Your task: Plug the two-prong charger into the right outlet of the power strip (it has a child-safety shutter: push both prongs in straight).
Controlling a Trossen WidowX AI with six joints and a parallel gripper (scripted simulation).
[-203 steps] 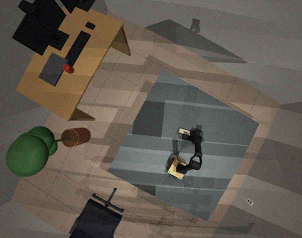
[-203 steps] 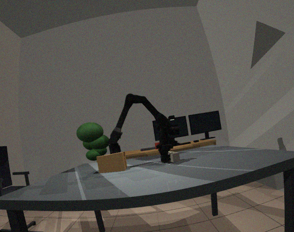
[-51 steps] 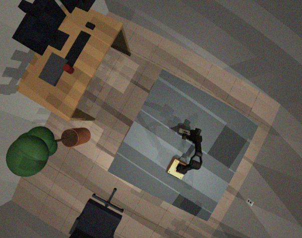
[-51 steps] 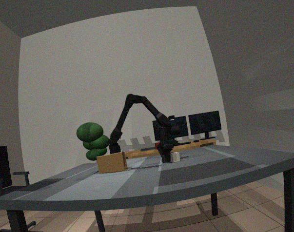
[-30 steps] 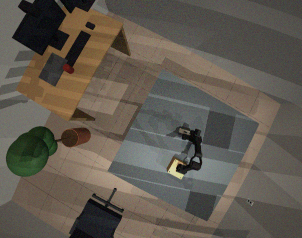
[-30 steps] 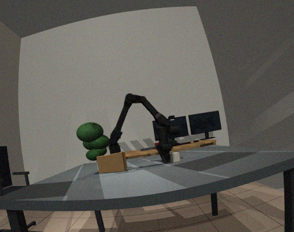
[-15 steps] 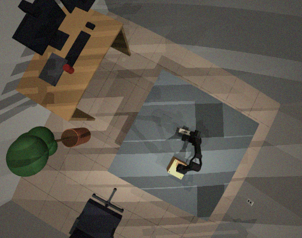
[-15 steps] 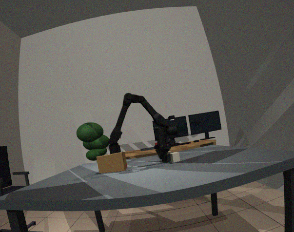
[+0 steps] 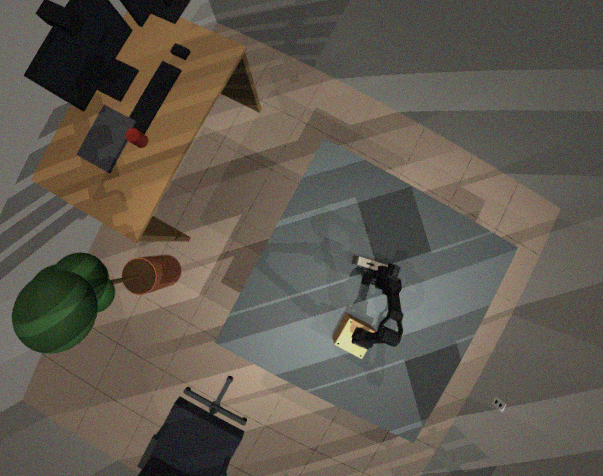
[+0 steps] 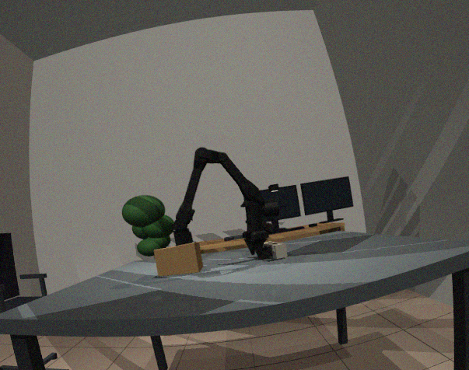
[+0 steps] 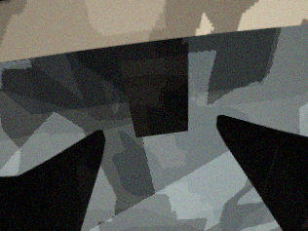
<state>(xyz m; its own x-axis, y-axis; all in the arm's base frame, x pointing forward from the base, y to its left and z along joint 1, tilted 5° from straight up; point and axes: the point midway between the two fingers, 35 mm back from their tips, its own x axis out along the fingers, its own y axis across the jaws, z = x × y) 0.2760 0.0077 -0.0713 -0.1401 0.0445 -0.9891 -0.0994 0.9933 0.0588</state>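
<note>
Now: the two-prong charger 5 cm ahead of my gripper tip, 1 cm to the left of it and 1 cm above it.
</note>
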